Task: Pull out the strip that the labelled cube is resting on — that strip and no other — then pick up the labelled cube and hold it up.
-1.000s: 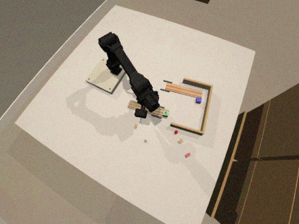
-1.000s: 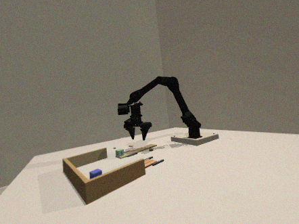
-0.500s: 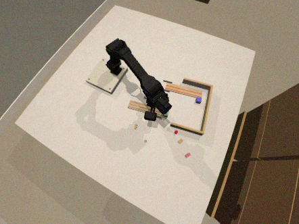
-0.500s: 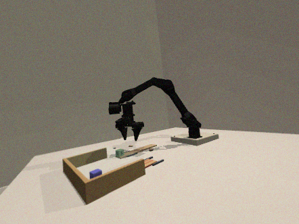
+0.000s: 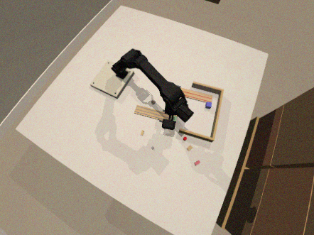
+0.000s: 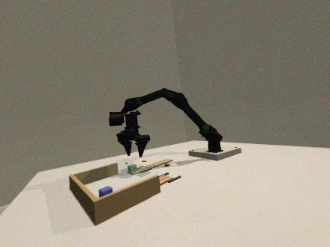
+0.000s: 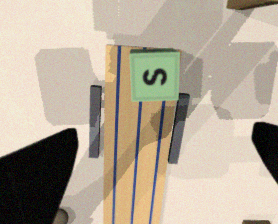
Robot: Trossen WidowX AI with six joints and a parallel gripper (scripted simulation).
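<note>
The red ball is 13 cm ahead of my gripper tip, 6 cm to the right of it and 6 cm below it. Also, from my gripper tip: grey ball: 1 cm behind, 19 cm to the right, 7 cm below; then pink block: 24 cm ahead, 14 cm to the right, 7 cm below.
</note>
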